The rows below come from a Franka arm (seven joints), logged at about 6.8 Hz.
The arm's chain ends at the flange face. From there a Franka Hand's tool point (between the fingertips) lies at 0.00 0.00 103.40 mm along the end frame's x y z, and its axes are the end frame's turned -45 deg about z.
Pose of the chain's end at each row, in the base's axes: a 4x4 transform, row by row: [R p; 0 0 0 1], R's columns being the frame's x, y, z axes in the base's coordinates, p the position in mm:
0.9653 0.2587 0.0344 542.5; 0.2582 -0.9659 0.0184 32.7; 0.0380 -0.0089 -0.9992 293.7; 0 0 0 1
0.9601 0.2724 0.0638 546.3; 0.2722 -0.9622 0.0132 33.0; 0.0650 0.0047 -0.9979 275.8; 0 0 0 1
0.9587 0.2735 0.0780 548.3; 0.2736 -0.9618 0.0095 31.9; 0.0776 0.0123 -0.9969 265.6; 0 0 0 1
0.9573 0.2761 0.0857 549.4; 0.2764 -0.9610 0.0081 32.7; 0.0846 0.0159 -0.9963 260.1; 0 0 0 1
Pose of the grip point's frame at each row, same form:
0.4996 0.8655 0.0344 546.1; 0.8656 -0.5004 0.0184 34.6; 0.0332 0.0206 -0.9992 190.4; 0 0 0 1
0.4863 0.8715 0.0638 552.9; 0.8729 -0.4879 0.0132 34.4; 0.0426 0.0493 -0.9979 172.6; 0 0 0 1
0.4845 0.8713 0.0780 556.4; 0.8736 -0.4866 0.0095 32.9; 0.0462 0.0636 -0.9969 162.5; 0 0 0 1
0.4817 0.8721 0.0857 558.3; 0.8750 -0.4841 0.0081 33.5; 0.0486 0.0711 -0.9963 157.1; 0 0 0 1

